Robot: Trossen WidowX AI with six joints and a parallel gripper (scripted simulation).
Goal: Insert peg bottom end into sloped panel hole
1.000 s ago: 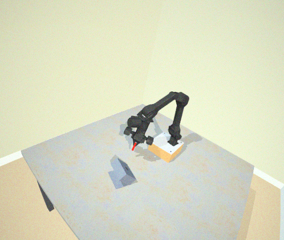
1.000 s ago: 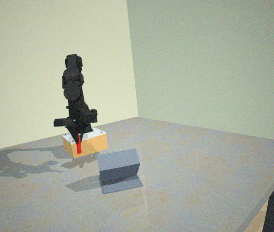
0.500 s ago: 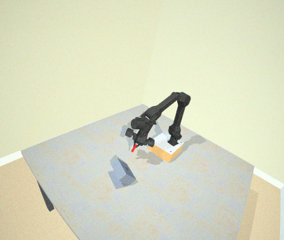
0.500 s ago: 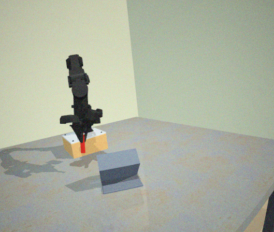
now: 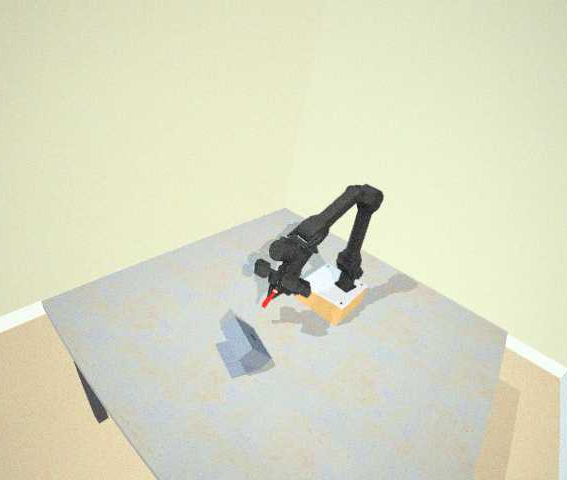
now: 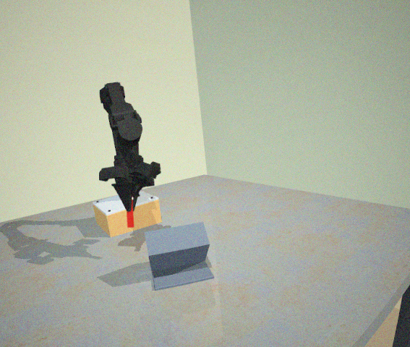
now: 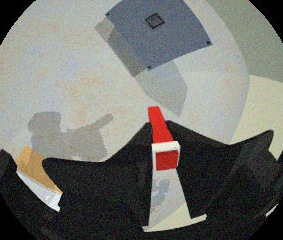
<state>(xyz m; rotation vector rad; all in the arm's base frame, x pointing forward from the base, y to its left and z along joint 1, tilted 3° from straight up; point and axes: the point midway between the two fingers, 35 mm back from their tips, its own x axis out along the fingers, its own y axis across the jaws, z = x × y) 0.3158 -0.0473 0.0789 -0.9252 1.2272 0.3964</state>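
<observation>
Right now my gripper tip is 130 mm short of the grey sloped panel, 70 mm to the right of it and 70 mm above it. Round my gripper tip: red peg (20 mm above, 10 mm behind).
</observation>
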